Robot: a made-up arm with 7 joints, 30 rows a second.
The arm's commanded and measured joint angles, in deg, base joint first. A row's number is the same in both.
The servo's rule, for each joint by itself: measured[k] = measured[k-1] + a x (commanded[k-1-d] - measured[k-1]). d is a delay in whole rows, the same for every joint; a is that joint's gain. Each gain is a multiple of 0.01, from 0.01 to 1. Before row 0 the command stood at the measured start. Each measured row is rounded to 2 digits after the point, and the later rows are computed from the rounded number. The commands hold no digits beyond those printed.
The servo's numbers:
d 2
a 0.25 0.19 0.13 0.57 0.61 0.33 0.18
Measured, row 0:
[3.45 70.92 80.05 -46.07 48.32 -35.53 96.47]
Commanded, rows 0 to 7:
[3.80 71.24 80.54 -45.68 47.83 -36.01 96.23]
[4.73 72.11 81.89 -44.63 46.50 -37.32 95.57]
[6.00 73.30 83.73 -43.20 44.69 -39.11 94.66]
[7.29 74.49 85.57 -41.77 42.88 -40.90 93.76]
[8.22 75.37 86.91 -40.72 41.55 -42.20 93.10]
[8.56 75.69 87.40 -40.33 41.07 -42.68 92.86]
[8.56 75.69 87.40 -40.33 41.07 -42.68 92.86]
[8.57 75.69 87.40 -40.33 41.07 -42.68 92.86]
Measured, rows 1 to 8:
[3.45 70.92 80.05 -46.07 48.32 -35.53 96.47]
[3.45 70.92 80.05 -46.07 48.32 -35.53 96.47]
[3.54 70.98 80.11 -45.85 48.02 -35.69 96.43]
[3.84 71.19 80.34 -45.15 47.09 -36.23 96.28]
[4.38 71.59 80.78 -44.04 45.63 -37.18 95.99]
[5.11 72.14 81.40 -42.75 43.95 -38.41 95.59]
[5.89 72.75 82.12 -41.59 42.49 -39.66 95.14]
[6.56 73.31 82.81 -40.87 41.62 -40.66 94.73]

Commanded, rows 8 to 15:
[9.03 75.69 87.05 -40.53 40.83 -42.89 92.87]
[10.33 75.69 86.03 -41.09 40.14 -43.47 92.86]
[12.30 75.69 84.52 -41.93 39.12 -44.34 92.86]
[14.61 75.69 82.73 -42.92 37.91 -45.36 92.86]
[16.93 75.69 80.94 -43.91 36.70 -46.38 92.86]
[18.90 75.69 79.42 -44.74 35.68 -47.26 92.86]
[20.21 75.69 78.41 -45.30 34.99 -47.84 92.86]
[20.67 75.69 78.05 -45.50 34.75 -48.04 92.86]
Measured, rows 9 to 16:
[7.06 73.76 83.41 -40.56 41.28 -41.33 94.39]
[7.44 74.13 83.93 -40.43 41.15 -41.78 94.11]
[7.84 74.43 84.34 -40.49 40.95 -42.15 93.89]
[8.46 74.67 84.56 -40.83 40.46 -42.59 93.70]
[9.42 74.86 84.55 -41.46 39.64 -43.17 93.55]
[10.72 75.02 84.31 -42.29 38.58 -43.89 93.43]
[12.27 75.15 83.87 -43.21 37.43 -44.71 93.33]
[13.93 75.25 83.29 -44.08 36.36 -45.55 93.25]

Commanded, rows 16 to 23:
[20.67 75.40 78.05 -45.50 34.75 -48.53 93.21]
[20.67 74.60 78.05 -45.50 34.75 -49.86 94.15]
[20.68 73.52 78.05 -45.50 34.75 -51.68 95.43]
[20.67 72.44 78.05 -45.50 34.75 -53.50 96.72]
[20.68 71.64 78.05 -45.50 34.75 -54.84 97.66]
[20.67 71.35 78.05 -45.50 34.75 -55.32 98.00]
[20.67 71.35 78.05 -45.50 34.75 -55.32 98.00]
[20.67 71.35 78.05 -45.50 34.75 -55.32 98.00]
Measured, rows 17 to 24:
[15.50 75.33 82.66 -44.78 35.52 -46.31 93.18]
[16.79 75.40 82.06 -45.19 35.05 -46.88 93.12]
[17.76 75.40 81.54 -45.37 34.87 -47.42 93.14]
[18.49 75.25 81.09 -45.44 34.80 -48.23 93.32]
[19.04 74.92 80.69 -45.47 34.77 -49.37 93.70]
[19.45 74.45 80.35 -45.49 34.76 -50.73 94.24]
[19.76 73.92 80.05 -45.50 34.75 -52.09 94.86]
[19.99 73.43 79.79 -45.50 34.75 -53.16 95.43]

